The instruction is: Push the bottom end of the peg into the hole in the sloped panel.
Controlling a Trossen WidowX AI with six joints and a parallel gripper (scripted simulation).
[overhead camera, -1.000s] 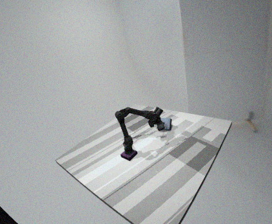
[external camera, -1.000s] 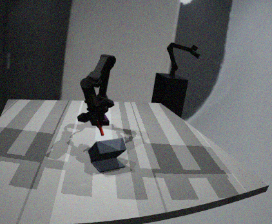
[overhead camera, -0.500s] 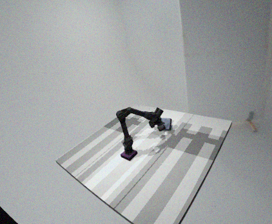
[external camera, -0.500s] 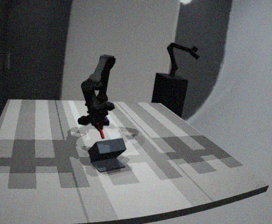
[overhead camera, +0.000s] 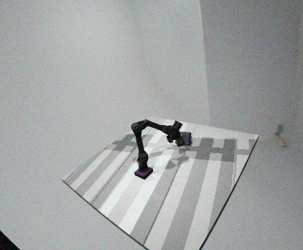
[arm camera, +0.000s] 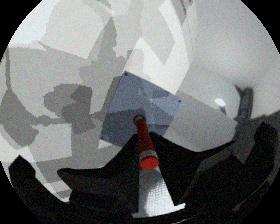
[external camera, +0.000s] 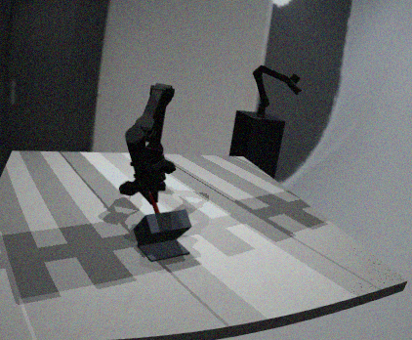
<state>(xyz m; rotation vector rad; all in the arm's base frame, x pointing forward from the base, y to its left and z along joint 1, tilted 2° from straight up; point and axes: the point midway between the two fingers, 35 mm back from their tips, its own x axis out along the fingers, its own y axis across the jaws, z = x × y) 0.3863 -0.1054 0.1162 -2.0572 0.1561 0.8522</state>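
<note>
The red peg lies 10 mm behind my gripper tip and 10 mm above it. The rest, counted from my gripper tip: sloped grey panel 60 mm ahead, 10 mm to the left, 50 mm below.
</note>
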